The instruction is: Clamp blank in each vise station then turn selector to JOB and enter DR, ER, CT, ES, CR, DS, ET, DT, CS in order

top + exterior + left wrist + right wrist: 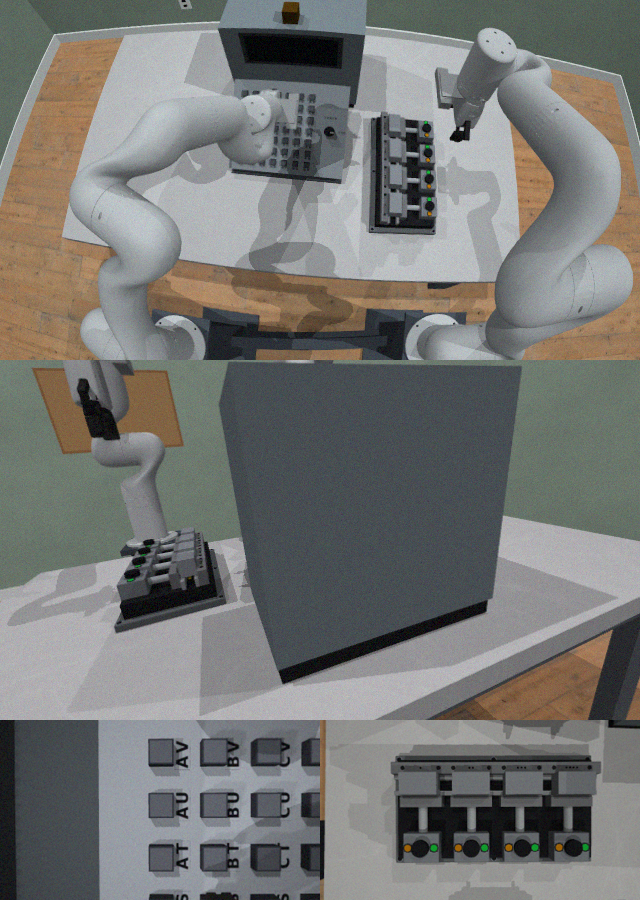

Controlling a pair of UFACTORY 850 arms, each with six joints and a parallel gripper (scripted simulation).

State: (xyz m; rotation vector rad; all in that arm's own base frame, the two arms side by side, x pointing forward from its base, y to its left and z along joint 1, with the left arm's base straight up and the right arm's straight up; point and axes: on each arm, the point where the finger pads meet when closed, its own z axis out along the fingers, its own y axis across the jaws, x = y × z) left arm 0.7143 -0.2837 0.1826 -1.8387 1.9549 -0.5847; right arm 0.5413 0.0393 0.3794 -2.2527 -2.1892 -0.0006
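Note:
Now: left hand 8 cm above the ES key, 7 cm past it and 1 cm to the right of it. Round my left hand: key panel: 10 cm below, 5 cm to the right, 2 cm behind; selector: 16 cm to the right, 6 cm behind, 5 cm below.

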